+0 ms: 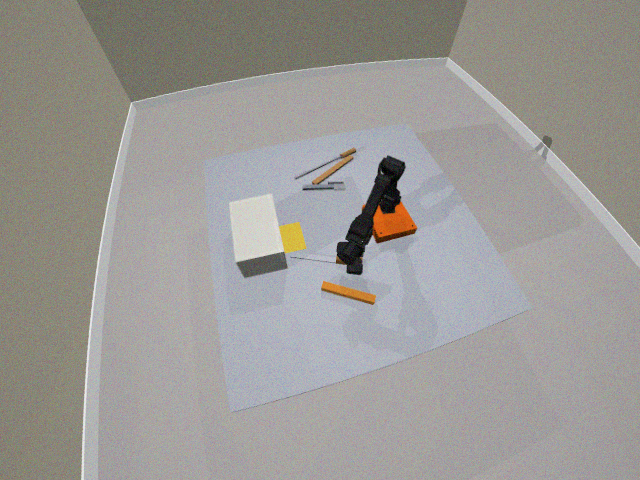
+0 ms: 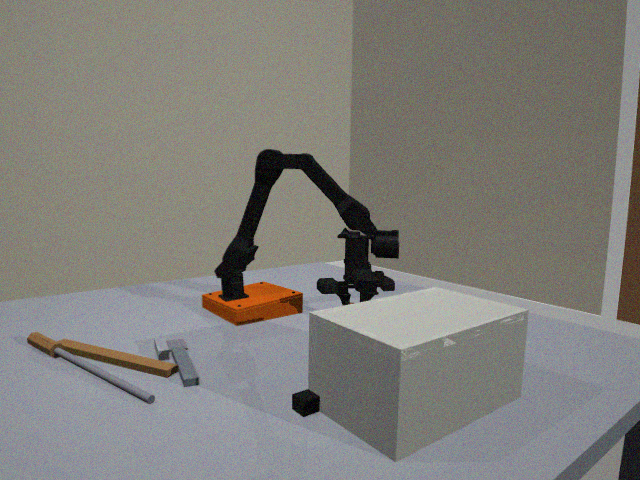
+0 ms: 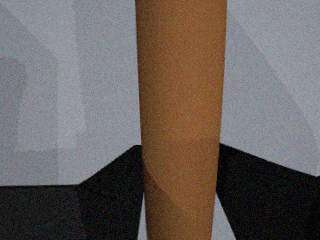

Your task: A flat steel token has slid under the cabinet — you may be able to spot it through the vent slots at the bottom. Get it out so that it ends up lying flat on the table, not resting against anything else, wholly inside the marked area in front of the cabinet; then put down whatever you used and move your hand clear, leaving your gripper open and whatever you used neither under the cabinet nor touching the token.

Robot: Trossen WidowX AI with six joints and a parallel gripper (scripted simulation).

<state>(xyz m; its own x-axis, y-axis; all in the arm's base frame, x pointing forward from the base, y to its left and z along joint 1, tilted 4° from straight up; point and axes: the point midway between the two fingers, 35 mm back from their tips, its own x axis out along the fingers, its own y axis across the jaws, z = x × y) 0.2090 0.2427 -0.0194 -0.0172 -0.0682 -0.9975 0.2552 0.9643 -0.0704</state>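
Now: the orange flat bar 50 mm ahead of my gripper tip, 140 mm to the left of it and 10 mm above it. The rest, counted from my gripper tip: small grey token: 350 mm ahead, 120 mm to the right; wooden stick: 560 mm to the right.
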